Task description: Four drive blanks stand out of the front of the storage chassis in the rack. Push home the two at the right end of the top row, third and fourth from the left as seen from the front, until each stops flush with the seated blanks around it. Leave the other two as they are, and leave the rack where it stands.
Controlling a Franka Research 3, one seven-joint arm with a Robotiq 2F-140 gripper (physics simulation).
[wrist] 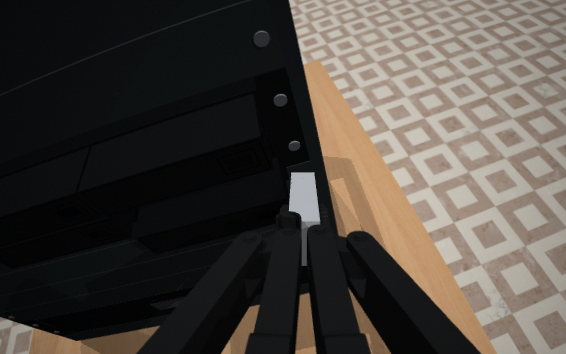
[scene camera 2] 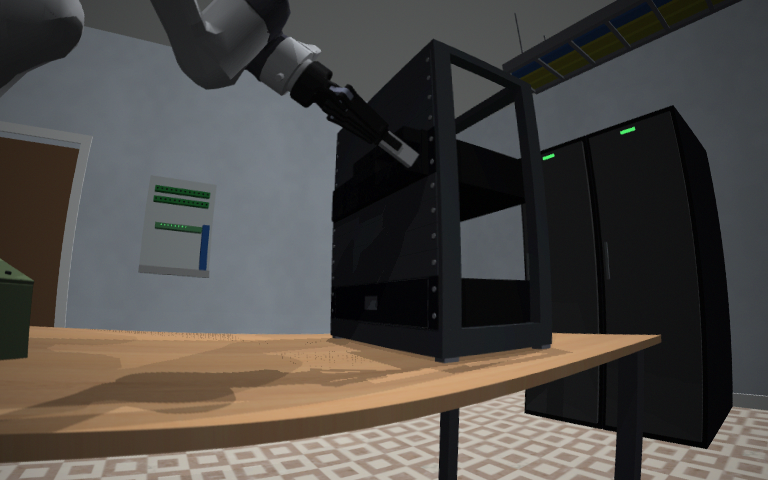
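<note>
The storage chassis (scene camera 2: 490, 169) (wrist: 280, 122) is black and sits in the upper part of the dark rack (scene camera 2: 447, 237) (wrist: 301, 90). In the wrist view, the right-end top-row blank (wrist: 175, 135) shows its upper face and front, with a seam to its left neighbour (wrist: 42, 175). How far each stands out is hard to judge. A lower-row blank (wrist: 210, 207) juts out below them. My gripper (scene camera 2: 403, 151) (wrist: 302, 190) is shut and empty. Its pale fingertips are at the chassis's right front, below and right of the top-row blanks in the wrist view; contact cannot be told.
The rack stands on the wooden table (scene camera 2: 317, 390) (wrist: 345, 135) near its edge. Screws (wrist: 280, 100) line the rack's right front edge. A lower black unit (scene camera 2: 396, 302) sits in the rack. A green box (scene camera 2: 14, 316) is at the left, and black cabinets (scene camera 2: 645, 254) stand behind.
</note>
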